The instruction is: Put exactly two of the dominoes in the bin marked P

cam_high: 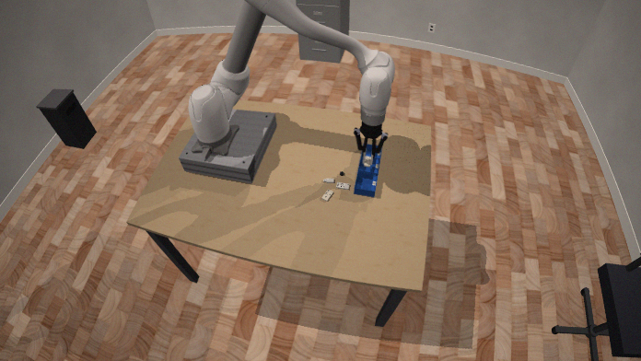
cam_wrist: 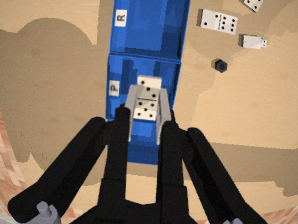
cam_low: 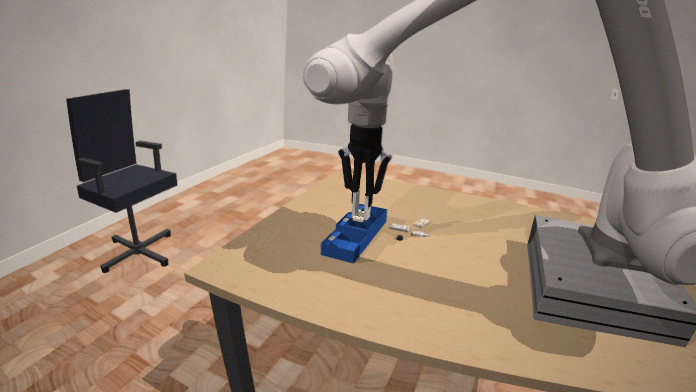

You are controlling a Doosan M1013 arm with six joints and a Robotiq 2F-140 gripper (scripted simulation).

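Right now the blue bin block is 7 cm below my hand and 1 cm ahead of it. The rest, counted from my hand: white usb stick 15 cm behind, 9 cm below, 8 cm to the right; small black nut 10 cm behind, 9 cm below, 3 cm to the right; domino 3 cm below.
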